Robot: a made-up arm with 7 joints. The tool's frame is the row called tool. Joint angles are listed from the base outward.
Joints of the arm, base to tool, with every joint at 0 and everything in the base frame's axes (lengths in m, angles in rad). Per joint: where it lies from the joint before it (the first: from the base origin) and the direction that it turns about. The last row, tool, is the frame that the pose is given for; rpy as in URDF.
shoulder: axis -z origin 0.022 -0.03 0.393
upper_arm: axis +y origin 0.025 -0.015 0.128
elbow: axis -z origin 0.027 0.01 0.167
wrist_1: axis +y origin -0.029 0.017 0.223
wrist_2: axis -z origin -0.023 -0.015 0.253
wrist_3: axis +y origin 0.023 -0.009 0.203
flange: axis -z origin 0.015 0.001 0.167
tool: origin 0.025 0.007 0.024 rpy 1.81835 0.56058 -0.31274
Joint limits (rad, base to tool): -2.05..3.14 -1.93..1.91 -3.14..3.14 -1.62..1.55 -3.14..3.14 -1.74..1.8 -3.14..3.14
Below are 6 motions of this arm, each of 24 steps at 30 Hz.
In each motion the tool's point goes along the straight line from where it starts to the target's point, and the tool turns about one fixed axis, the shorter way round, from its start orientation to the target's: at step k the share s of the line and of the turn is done. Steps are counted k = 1, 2, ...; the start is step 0. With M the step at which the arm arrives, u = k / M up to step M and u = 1 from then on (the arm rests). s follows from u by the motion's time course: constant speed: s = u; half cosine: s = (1 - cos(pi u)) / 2; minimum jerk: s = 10 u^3 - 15 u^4 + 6 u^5.
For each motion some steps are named. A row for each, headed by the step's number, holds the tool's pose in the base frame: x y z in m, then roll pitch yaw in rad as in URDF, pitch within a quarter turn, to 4 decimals.
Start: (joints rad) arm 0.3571 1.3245 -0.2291 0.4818 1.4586 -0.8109 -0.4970
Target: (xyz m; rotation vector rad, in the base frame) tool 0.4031 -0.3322 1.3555 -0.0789 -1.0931 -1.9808
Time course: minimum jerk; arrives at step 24
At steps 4, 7, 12, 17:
4: 0.9834 -0.2498 0.5542 0.0108 0.4905 -1.6823
7: 0.9132 -0.2597 0.6512 0.0828 0.3563 -1.7260
12: 0.7039 -0.2895 0.9401 0.3237 -0.0199 -1.9067
17: 0.4947 -0.3192 1.2290 0.6453 -0.3327 -2.1863

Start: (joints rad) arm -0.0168 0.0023 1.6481 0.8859 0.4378 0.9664 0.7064
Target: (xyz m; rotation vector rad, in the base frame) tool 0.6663 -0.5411 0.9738 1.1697 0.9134 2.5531
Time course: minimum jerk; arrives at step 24
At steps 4, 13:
4: -0.0286 -0.5082 1.1250 -0.0098 0.0378 2.1507
13: 0.3621 -0.5267 1.0400 0.5060 -0.3142 2.4745

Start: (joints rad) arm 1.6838 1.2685 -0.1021 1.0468 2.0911 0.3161 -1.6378
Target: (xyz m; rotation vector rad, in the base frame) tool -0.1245 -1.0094 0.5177 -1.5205 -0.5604 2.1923
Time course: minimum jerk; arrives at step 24
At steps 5, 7, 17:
5: -0.1170 -0.9273 0.2593 -0.6596 0.2150 1.9477
7: -0.1177 -0.9350 0.2835 -0.6951 0.2755 1.9715
17: -0.1233 -0.9960 0.4756 -0.9661 0.7759 2.0943

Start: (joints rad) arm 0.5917 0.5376 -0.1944 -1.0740 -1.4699 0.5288 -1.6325
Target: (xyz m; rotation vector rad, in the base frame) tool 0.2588 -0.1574 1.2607 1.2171 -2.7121 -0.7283
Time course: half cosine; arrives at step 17
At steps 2, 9, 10, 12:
2: -0.0682 0.0405 1.3771 2.2964 1.1161 2.6134
9: 0.1052 -0.0644 1.3154 2.7407 0.6171 -2.7763
10: 0.1359 -0.0830 1.3045 2.7455 0.5155 -2.6804
12: 0.1916 -0.1167 1.2846 2.7276 0.3321 -2.5181

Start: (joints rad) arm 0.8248 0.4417 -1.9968 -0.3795 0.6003 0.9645 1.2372
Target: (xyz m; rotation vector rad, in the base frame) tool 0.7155 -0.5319 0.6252 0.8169 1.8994 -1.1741
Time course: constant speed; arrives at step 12
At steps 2, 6, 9, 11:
2: 0.4452 -0.5135 1.1748 0.3123 1.1359 -1.7626
6: 0.5533 -0.5209 0.9549 -0.7722 1.3079 -2.5065
9: 0.6344 -0.5264 0.7901 -1.6965 1.2091 3.1064
11: 0.6885 -0.5301 0.6802 -2.0432 1.0780 2.9330

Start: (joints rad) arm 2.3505 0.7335 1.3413 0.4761 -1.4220 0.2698 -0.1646
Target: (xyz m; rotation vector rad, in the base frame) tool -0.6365 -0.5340 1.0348 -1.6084 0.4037 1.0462
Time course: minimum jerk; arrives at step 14
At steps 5, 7, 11, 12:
5: -0.6882 -0.4682 1.0841 -1.9907 1.2234 -0.1555
7: -0.6708 -0.4903 1.0675 -1.7644 1.1349 0.1225
11: -0.6413 -0.5279 1.0393 -1.5683 0.9501 0.4096
12: -0.6381 -0.5320 1.0363 -1.5556 0.9289 0.4322

